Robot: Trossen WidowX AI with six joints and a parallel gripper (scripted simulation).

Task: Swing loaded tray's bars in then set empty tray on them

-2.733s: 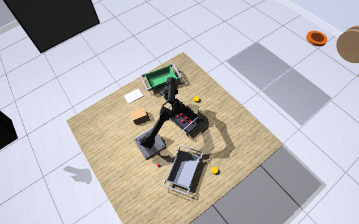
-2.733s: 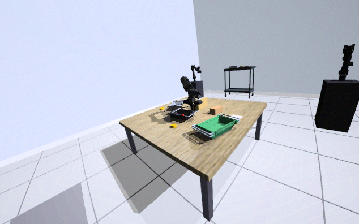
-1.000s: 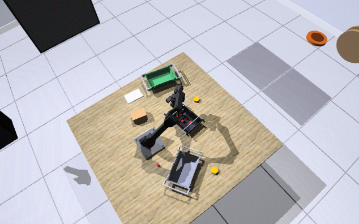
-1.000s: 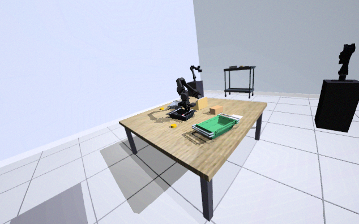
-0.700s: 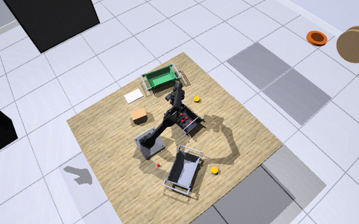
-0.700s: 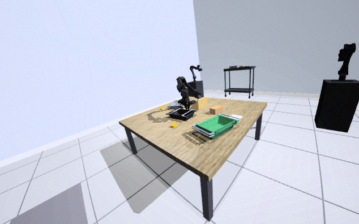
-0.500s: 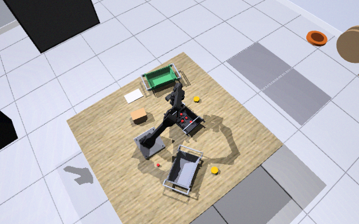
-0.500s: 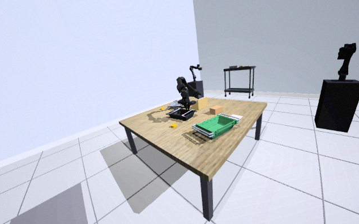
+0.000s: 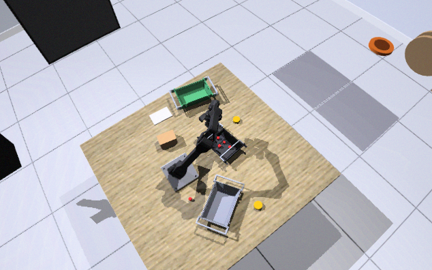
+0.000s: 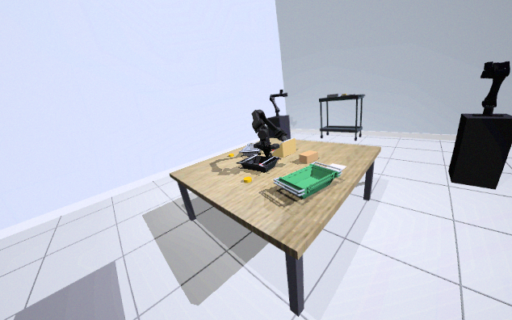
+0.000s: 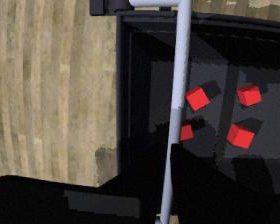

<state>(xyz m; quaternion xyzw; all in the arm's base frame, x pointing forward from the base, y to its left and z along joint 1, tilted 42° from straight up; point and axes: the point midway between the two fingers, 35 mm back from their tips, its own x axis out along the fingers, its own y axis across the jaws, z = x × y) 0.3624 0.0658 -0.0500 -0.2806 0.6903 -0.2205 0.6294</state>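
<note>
The grey tray lies 260 mm behind my gripper tip, 420 mm to the right of it and 40 mm below it. The rest, counted from my gripper tip: tan box 260 mm behind, 180 mm to the left, 60 mm below; then small red cube 380 mm behind, 270 mm to the right, 80 mm below; then white card 190 mm behind, 400 mm to the left, 90 mm below.
</note>
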